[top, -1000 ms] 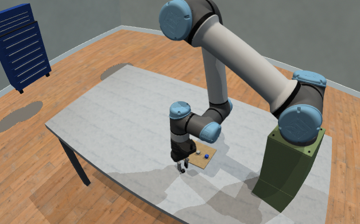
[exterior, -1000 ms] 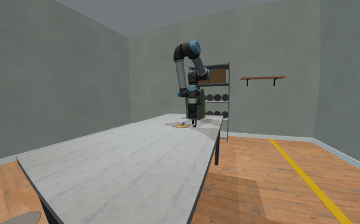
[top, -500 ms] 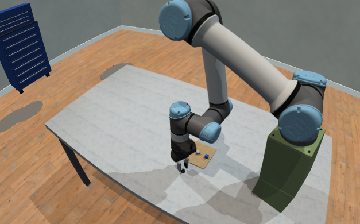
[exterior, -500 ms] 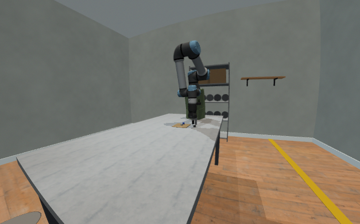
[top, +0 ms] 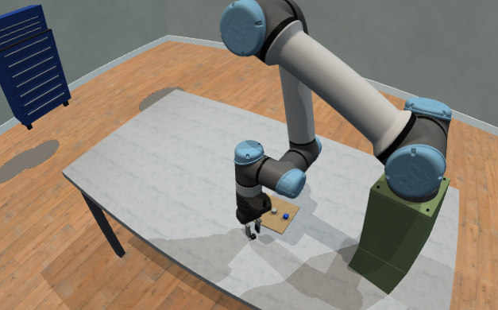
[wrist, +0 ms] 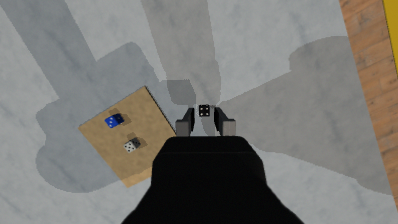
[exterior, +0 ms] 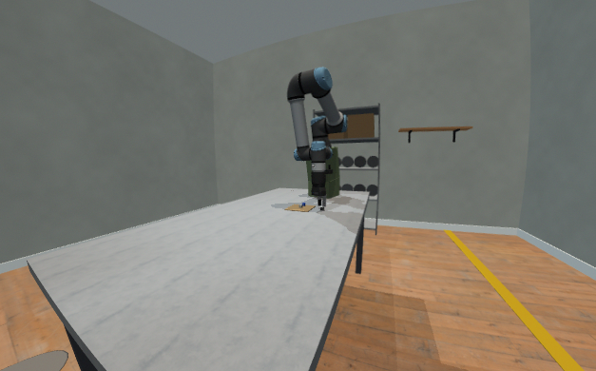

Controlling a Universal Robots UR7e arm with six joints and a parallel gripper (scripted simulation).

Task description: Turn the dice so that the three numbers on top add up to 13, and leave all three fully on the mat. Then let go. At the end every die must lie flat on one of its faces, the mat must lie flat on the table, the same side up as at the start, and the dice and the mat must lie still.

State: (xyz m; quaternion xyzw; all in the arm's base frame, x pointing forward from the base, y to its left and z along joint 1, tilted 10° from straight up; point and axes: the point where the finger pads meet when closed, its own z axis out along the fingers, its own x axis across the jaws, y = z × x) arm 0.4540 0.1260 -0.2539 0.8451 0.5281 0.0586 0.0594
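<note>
My gripper is now 3 cm above the black die. From my hand the other things lie so: blue die: 5 cm behind, 13 cm to the right, 3 cm below; tan mat: 1 cm behind, 13 cm to the right, 4 cm below; white die: 1 cm behind, 13 cm to the right, 3 cm below.
</note>
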